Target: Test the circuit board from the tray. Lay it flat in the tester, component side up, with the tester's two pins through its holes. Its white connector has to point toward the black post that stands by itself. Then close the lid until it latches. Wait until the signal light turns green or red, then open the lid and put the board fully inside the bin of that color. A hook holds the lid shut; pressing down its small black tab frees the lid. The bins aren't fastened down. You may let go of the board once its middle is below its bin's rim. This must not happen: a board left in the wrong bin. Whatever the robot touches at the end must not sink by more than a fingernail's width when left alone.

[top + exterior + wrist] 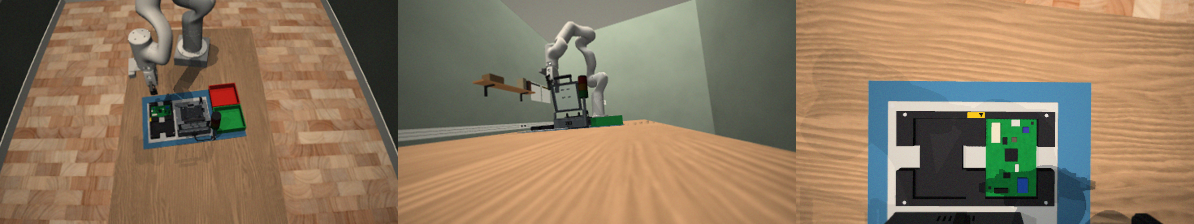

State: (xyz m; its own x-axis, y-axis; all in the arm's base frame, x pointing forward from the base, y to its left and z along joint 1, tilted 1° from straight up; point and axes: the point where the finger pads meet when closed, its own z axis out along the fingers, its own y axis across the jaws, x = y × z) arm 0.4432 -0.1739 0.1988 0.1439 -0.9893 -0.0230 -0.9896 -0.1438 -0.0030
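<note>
The green circuit board is 25 cm below my hand. The rest, counted from my hand: dark nest: 4 cm ahead, 18 cm to the left, 20 cm below; tester lid: 16 cm ahead, 19 cm to the left, 9 cm below; red bin: 10 cm behind, 36 cm to the left, 25 cm below.
</note>
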